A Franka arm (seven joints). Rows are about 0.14 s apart.
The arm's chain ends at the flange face. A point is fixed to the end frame.
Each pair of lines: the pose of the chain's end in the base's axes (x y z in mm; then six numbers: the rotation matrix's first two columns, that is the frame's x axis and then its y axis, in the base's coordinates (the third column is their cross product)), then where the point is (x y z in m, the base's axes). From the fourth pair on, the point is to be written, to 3 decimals.
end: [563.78, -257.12, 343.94, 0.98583, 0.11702, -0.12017, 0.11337, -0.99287, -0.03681]
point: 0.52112 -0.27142 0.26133
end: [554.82, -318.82, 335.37, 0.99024, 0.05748, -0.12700, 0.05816, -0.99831, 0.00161]
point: 0.51106 -0.33392 0.25349
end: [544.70, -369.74, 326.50, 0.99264, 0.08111, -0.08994, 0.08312, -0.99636, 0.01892]
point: 0.50453 -0.38712 0.24324
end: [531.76, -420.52, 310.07, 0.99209, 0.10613, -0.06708, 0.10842, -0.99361, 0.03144]
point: 0.494 -0.440 0.226
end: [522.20, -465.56, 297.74, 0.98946, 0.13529, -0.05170, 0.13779, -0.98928, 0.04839]
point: 0.487 -0.487 0.213
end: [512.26, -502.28, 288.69, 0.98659, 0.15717, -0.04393, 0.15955, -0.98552, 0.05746]
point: 0.478 -0.525 0.204
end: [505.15, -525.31, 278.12, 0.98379, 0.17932, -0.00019, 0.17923, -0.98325, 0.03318]
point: 0.475 -0.546 0.192
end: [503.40, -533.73, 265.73, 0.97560, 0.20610, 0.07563, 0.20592, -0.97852, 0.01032]
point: 0.480 -0.552 0.177
